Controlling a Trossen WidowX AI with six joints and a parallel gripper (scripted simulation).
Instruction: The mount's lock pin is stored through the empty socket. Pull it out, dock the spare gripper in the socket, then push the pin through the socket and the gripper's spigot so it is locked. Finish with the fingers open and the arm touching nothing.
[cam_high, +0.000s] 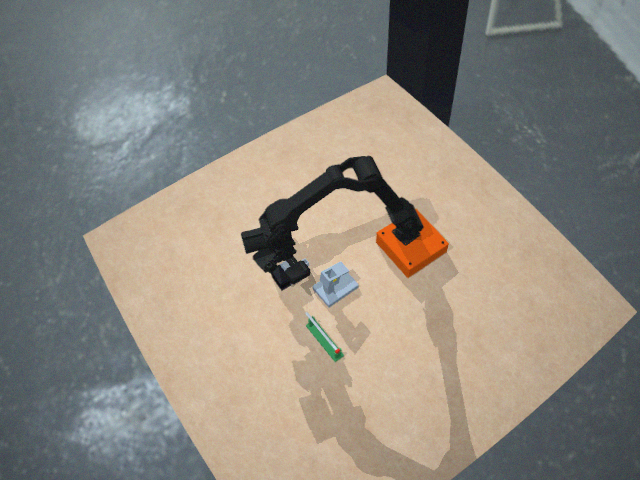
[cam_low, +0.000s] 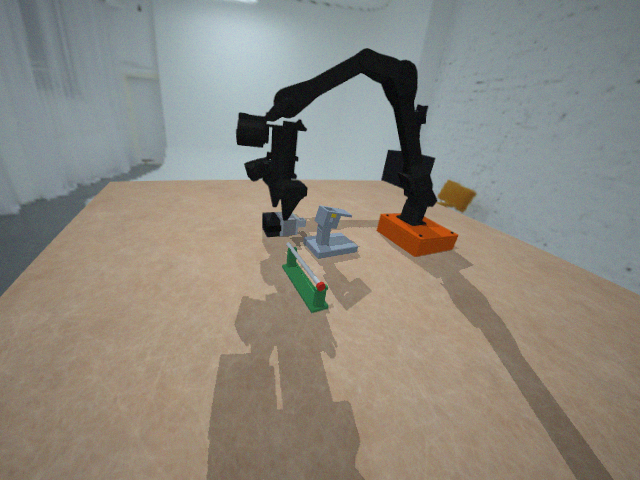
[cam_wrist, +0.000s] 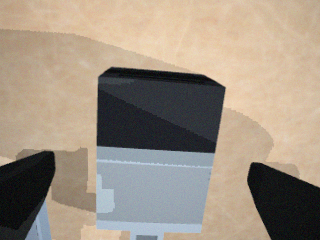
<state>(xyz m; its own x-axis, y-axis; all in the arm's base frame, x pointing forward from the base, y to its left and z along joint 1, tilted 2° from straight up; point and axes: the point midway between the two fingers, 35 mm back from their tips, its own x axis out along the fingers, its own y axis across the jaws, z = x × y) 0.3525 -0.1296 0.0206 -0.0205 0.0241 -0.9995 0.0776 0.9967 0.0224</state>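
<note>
Now: the spare gripper 3 cm below my gripper tip and 2 cm behind it. Also, from my gripper tip: mount: 12 cm to the left, 8 cm behind; then green cradle: 23 cm to the left, 4 cm ahead, 3 cm below.
</note>
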